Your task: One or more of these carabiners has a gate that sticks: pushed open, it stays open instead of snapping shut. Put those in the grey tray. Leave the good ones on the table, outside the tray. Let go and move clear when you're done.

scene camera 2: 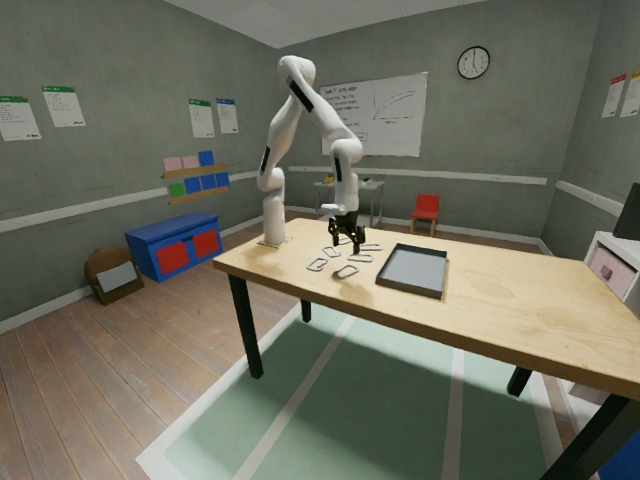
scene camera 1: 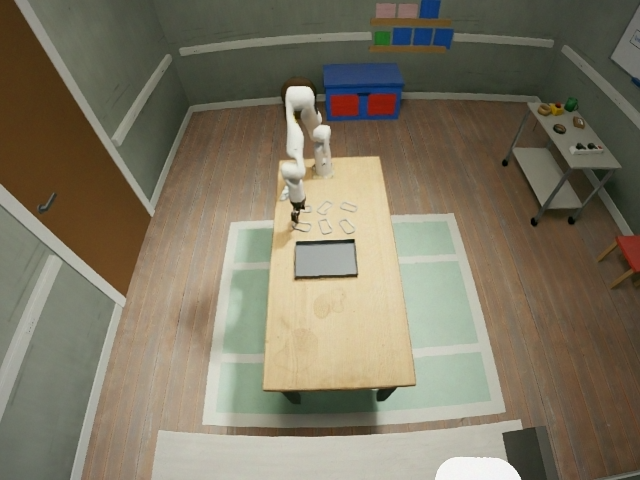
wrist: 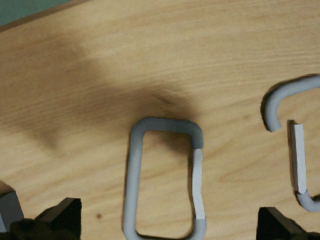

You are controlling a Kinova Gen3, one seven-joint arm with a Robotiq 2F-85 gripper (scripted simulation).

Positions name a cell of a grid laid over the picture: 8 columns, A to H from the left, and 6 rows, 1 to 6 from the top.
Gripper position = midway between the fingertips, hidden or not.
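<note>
My gripper (scene camera 2: E4) is visible to me, and the wrist view shows it as well (wrist: E6). I can also see a grey tray (scene camera 2: F4), which appears again in scene camera 1 (scene camera 1: D4).
</note>
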